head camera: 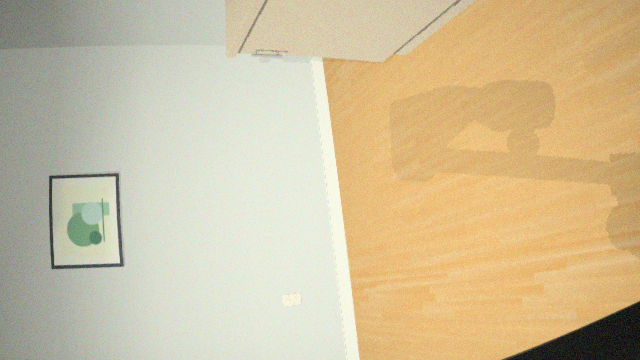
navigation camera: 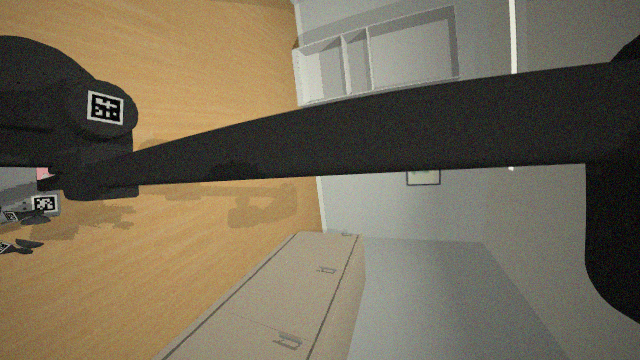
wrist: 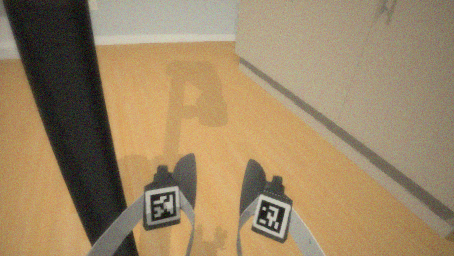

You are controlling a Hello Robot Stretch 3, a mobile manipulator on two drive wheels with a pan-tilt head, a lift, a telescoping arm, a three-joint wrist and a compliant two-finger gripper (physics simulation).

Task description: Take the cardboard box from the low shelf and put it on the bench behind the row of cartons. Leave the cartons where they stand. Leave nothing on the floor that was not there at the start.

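Frame: origin at the robot's base, x ahead, y left, z up, level; centimetres.
Where they show: gripper, fingertip midpoint: (navigation camera: 45, 231) (wrist: 219, 176).
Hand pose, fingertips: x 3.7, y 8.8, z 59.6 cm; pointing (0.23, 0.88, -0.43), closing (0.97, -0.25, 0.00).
Note:
After its pixels a point has its place.
My gripper (navigation camera: 34, 232) @[x 3.7, y 8.8, z 59.6 cm] (wrist: 219, 176) @[x 3.7, y 8.8, z 59.6 cm] is open, with bare floor showing between its two fingertips in the wrist view. In the navigation camera view it is at the far left edge, above the floor. The cardboard box, the low shelf, the bench and the row of cartons do not show in the current views.
A beige cabinet (head camera: 320, 30) @[x 61.5, y 174.8, z 57.3 cm] (navigation camera: 260, 300) @[x 76.8, y 96.2, z 38.3 cm] (wrist: 350, 90) @[x 79.8, y 80.4, z 33.9 cm] stands along the right in the wrist view. A white shelf unit (navigation camera: 370, 59) @[x -148.5, y 227.1, z 105.6 cm] stands against the wall. A framed picture (head camera: 86, 220) @[x -17.0, y 283.6, z 161.4 cm] (navigation camera: 423, 178) @[x 0.3, y 287.3, z 162.8 cm] hangs there. My black mast (navigation camera: 400, 120) @[x -7.2, y 11.6, z 125.1 cm] (wrist: 65, 100) @[x -6.5, y 11.6, z 64.8 cm] crosses two views.

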